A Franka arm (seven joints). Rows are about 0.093 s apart.
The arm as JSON. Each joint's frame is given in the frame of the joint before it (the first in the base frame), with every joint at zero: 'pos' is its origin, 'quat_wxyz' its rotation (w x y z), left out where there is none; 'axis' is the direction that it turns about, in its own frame. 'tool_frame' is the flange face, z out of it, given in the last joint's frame.
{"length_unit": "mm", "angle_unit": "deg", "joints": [
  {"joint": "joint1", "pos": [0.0, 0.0, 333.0], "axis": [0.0, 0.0, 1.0]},
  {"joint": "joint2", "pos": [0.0, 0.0, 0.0], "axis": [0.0, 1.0, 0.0]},
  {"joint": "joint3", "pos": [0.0, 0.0, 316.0], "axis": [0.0, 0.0, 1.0]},
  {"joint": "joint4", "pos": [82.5, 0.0, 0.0], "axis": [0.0, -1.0, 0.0]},
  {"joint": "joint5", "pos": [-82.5, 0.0, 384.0], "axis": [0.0, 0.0, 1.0]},
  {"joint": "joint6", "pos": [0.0, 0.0, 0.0], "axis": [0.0, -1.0, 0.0]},
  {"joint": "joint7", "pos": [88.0, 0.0, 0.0], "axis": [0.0, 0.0, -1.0]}
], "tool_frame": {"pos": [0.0, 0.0, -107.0], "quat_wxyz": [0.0, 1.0, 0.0, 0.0]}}
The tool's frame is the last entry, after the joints.
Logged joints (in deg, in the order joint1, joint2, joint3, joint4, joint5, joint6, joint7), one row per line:
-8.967 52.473 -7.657 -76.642 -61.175 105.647 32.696
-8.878 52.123 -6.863 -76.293 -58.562 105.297 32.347
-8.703 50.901 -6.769 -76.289 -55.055 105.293 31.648
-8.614 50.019 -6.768 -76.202 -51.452 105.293 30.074
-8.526 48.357 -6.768 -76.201 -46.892 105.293 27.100
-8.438 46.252 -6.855 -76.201 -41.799 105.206 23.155
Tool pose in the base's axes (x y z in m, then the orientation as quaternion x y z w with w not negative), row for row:
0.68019 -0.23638 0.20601 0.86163 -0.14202 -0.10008 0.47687
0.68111 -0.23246 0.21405 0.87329 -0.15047 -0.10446 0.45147
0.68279 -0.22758 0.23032 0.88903 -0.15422 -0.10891 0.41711
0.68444 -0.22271 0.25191 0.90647 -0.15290 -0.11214 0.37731
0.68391 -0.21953 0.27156 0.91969 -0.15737 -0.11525 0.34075
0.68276 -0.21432 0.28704 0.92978 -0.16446 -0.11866 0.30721
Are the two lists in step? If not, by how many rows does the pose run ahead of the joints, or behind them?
The pose runs 2 rows ahead of the joints: the pose in row i belongs to the joints in row i + 2.
